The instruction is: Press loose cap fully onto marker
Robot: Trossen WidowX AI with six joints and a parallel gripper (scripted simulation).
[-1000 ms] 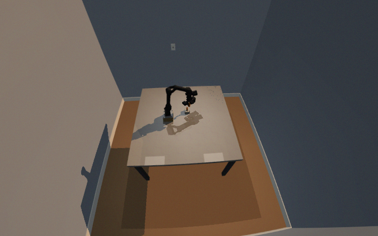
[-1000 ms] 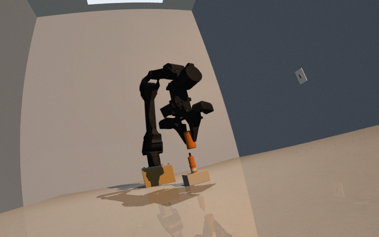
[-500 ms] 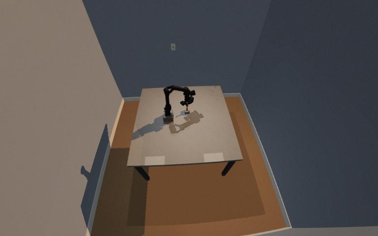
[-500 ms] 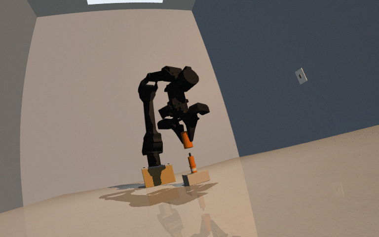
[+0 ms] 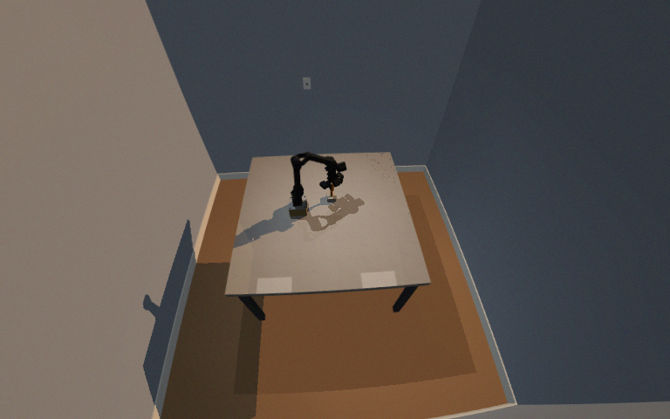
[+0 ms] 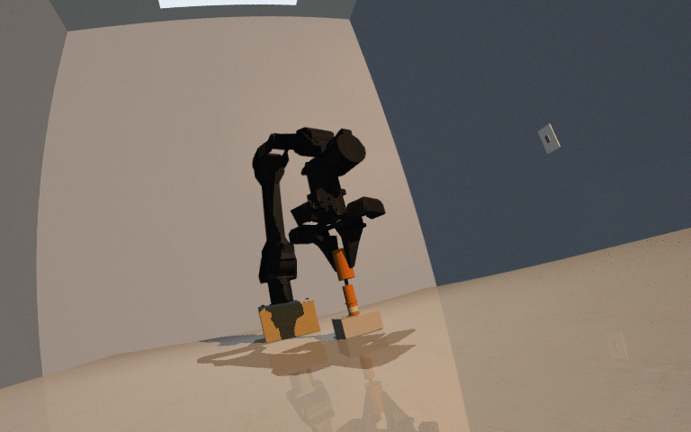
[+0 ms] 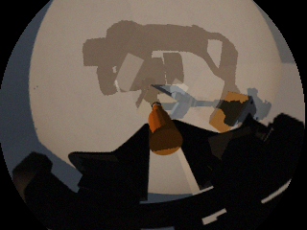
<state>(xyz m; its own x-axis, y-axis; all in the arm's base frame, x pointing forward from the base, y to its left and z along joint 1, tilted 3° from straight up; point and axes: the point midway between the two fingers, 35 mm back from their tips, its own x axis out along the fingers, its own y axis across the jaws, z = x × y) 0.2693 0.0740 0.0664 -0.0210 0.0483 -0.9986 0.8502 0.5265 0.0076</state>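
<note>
Now: gripper tip 10 mm below the orange cap. From my gripper tip the other things lie so: tan holder block 100 mm below.
</note>
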